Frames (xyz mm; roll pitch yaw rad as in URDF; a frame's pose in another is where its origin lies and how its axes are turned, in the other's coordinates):
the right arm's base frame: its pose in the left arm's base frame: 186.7 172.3 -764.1 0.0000 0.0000 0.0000
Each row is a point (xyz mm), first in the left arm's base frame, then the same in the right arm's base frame.
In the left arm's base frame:
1: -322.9 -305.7 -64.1
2: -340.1 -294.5 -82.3
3: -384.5 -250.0 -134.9
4: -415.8 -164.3 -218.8
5: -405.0 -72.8 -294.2
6: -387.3 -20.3 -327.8
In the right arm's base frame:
1: -509.6 -478.0 700.0
2: -526.8 -466.8 681.8
3: -571.2 -422.3 629.2
4: -602.5 -336.6 545.3
5: -591.7 -245.1 469.9
6: -574.0 -192.6 436.3

